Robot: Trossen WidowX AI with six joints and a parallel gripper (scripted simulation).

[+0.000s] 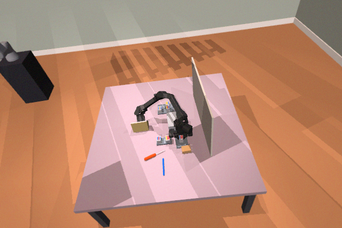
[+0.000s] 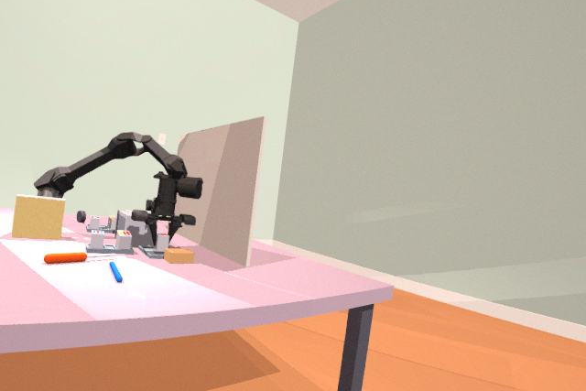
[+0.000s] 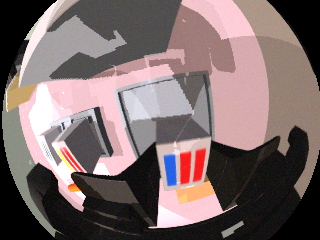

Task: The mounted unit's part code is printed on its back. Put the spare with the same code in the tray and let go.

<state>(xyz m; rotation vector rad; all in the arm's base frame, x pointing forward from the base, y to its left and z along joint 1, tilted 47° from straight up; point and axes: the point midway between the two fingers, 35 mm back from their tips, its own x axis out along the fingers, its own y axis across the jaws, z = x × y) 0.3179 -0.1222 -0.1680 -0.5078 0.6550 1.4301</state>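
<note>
Right now my gripper tip is 2 cm below the grey spare. Round my gripper tip: grey tray 2 cm below; rack 14 cm behind, 2 cm to the left, 2 cm below; tan block 2 cm ahead, 10 cm to the right, 1 cm below.
</note>
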